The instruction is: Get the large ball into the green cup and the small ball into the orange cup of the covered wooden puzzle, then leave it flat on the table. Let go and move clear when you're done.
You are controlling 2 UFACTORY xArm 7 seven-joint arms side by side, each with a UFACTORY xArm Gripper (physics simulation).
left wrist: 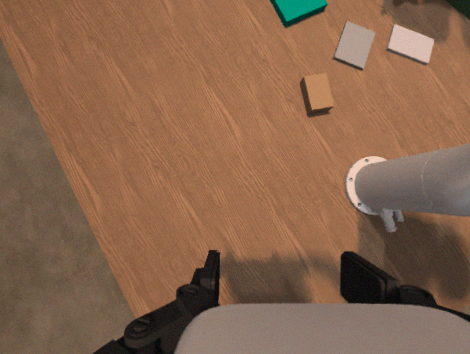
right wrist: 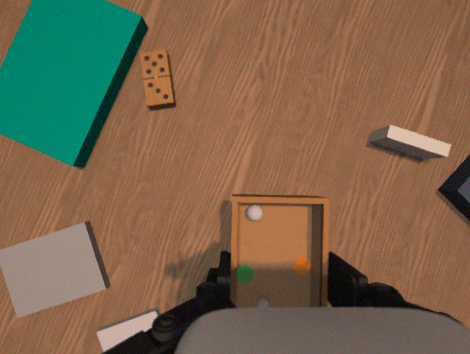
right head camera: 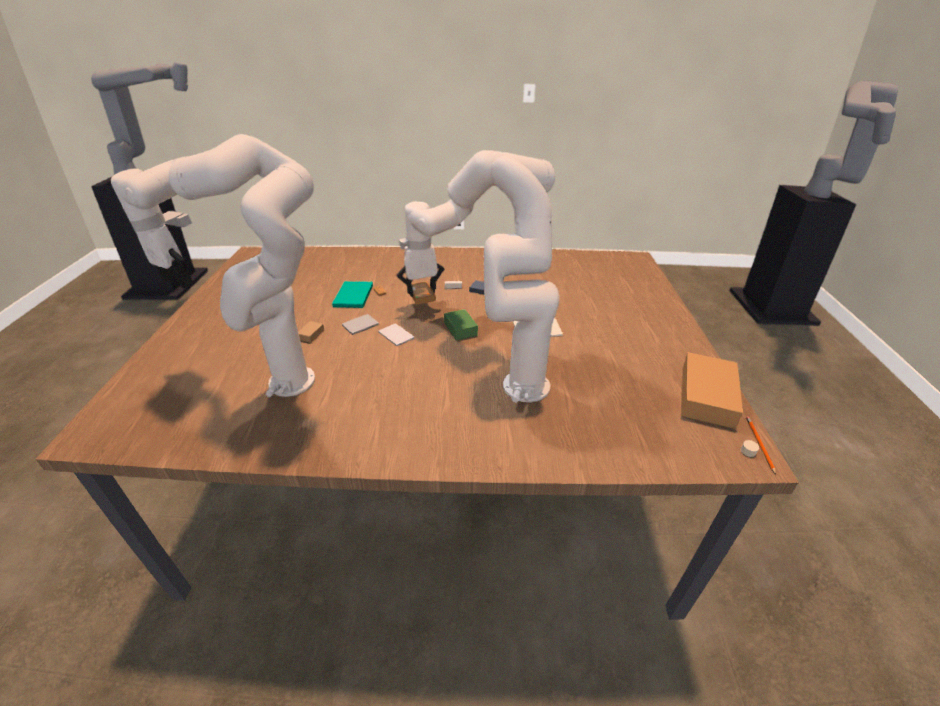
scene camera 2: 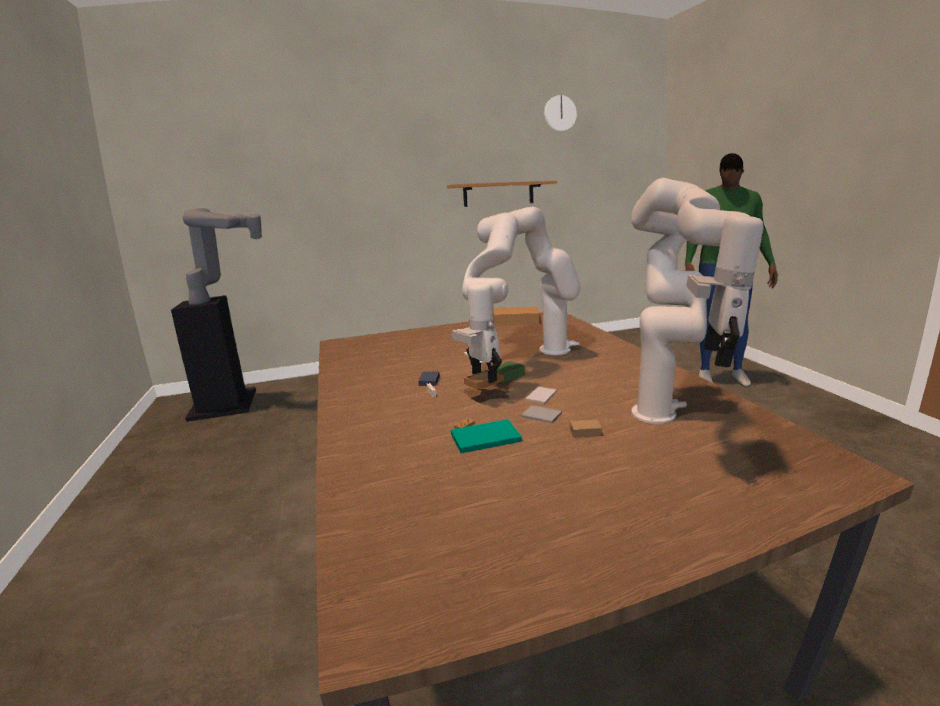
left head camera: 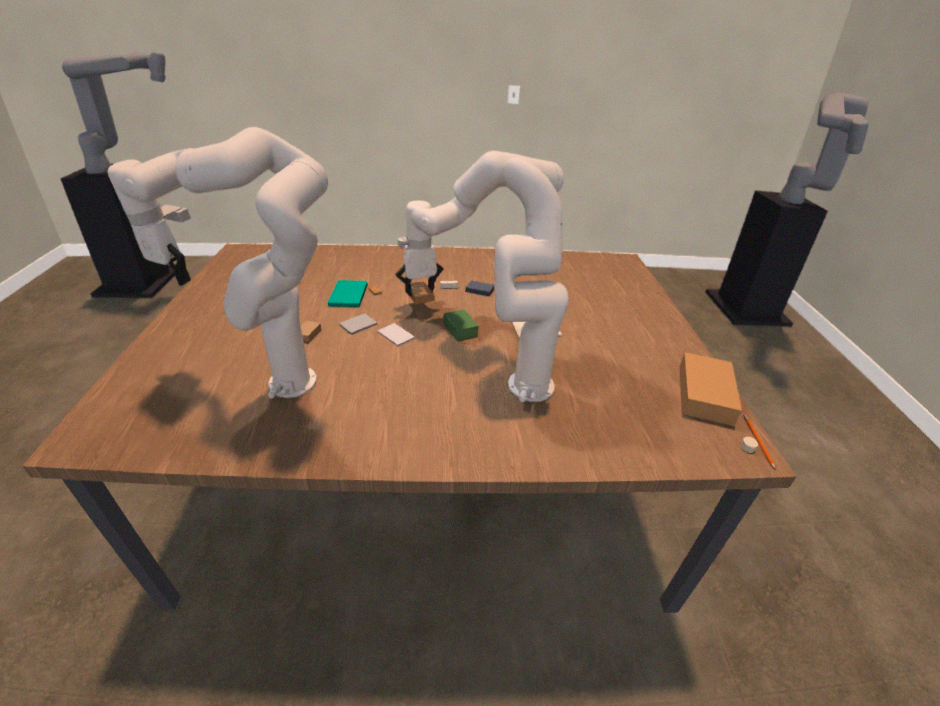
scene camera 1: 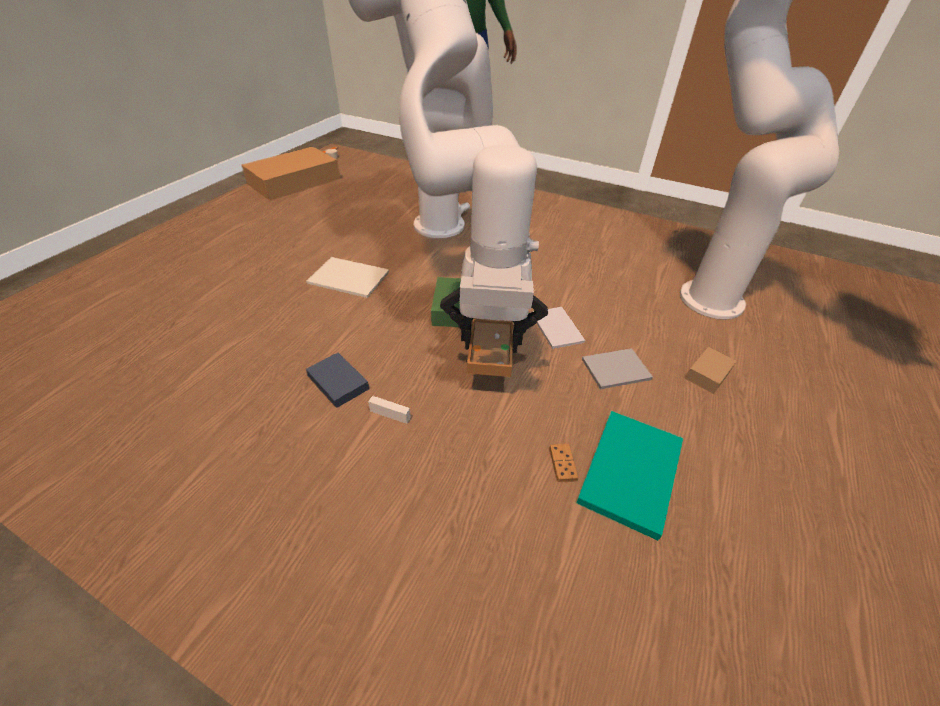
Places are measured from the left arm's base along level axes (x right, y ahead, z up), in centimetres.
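Pixels of known places: left gripper, fingertip midpoint: (left wrist: 279,271) (right head camera: 178,282) (scene camera 2: 716,357) (left head camera: 174,279); right gripper, fingertip midpoint: (right wrist: 275,271) (right head camera: 421,293) (scene camera 2: 484,378) (left head camera: 420,292) (scene camera 1: 491,345); left arm's base, origin of the base link: (left wrist: 371,185) (right head camera: 292,381) (scene camera 2: 653,414) (left head camera: 293,382) (scene camera 1: 711,300); right arm's base, origin of the base link: (right head camera: 526,386) (scene camera 2: 555,350) (left head camera: 530,386) (scene camera 1: 439,225).
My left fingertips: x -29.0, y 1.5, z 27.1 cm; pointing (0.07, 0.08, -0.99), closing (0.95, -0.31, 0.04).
For each thing: its top centre in the pictures, then the offset to it from my left fingertips. "*": a spot on its surface instead.
- covered wooden puzzle, middle of its top: (right wrist: 279,274) (scene camera 1: 491,341) (scene camera 2: 483,375) (left head camera: 419,289) (right head camera: 421,289) dx +52.6, dy +44.3, dz -19.9 cm
- large ball, middle of its top: (right wrist: 256,214) dx +49.1, dy +46.8, dz -20.6 cm
- small ball, middle of its top: (right wrist: 263,308) dx +53.5, dy +41.3, dz -20.9 cm
- green cup, surface spot: (right wrist: 244,273) * dx +50.6, dy +42.9, dz -20.2 cm
- orange cup, surface spot: (right wrist: 301,265) * dx +53.6, dy +45.6, dz -20.2 cm
- green block, middle of its top: (scene camera 1: 453,294) (left head camera: 460,319) (right head camera: 460,319) (scene camera 2: 506,367) dx +68.2, dy +34.6, dz -23.5 cm
- teal slab, middle of its top: (right wrist: 58,68) (scene camera 1: 633,466) (scene camera 2: 485,433) (left head camera: 348,291) (right head camera: 353,292) dx +25.8, dy +47.4, dz -25.6 cm
- domino, middle of its top: (right wrist: 156,77) (scene camera 1: 563,460) (scene camera 2: 464,422) (left head camera: 375,288) (right head camera: 379,289) dx +34.0, dy +52.2, dz -26.2 cm
- white bar, middle of its top: (right wrist: 419,140) (scene camera 1: 388,404) (scene camera 2: 431,386) (left head camera: 449,281) (right head camera: 453,282) dx +59.1, dy +61.0, dz -24.8 cm
- dark box, middle of its top: (scene camera 1: 336,375) (scene camera 2: 428,376) (right head camera: 484,285) (left head camera: 480,286) dx +70.4, dy +61.6, dz -25.3 cm
- grey tile, middle of its top: (right wrist: 50,270) (scene camera 1: 617,366) (scene camera 2: 541,412) (left wrist: 355,44) (left head camera: 358,322) (right head camera: 360,323) dx +36.0, dy +29.8, dz -26.4 cm
- pale tile, middle of its top: (scene camera 1: 557,325) (left head camera: 395,333) (right head camera: 396,333) (scene camera 2: 541,393) (left wrist: 411,43) dx +49.4, dy +26.7, dz -26.4 cm
- tan block, middle of its top: (scene camera 1: 713,364) (left wrist: 319,91) (scene camera 2: 585,424) (left head camera: 307,328) (right head camera: 309,328) dx +23.0, dy +20.9, dz -24.6 cm
The covered wooden puzzle (left head camera: 422,294) (right head camera: 423,294) (scene camera 1: 490,369) (scene camera 2: 476,382) (right wrist: 280,240) is an open-looking tan box held above the table. My right gripper (left head camera: 420,287) (scene camera 1: 491,343) (right wrist: 275,271) is shut on its two long sides. In the right wrist view, the large ball (right wrist: 255,212) lies in the far left corner, and the small ball (right wrist: 262,302) shows partly at the near end, beside my gripper's housing. The green cup (right wrist: 244,273) is near the left wall and the orange cup (right wrist: 301,265) near the right wall; no ball sits in either. My left gripper (left wrist: 279,271) is open and empty, high above the table's left side.
Around the puzzle lie a green block (left head camera: 460,324), a teal slab (scene camera 1: 634,474), a domino (scene camera 1: 563,462), a white bar (scene camera 1: 389,408), a dark box (scene camera 1: 337,378), a grey tile (scene camera 1: 617,367), a pale tile (scene camera 1: 560,326) and a tan block (scene camera 1: 711,369).
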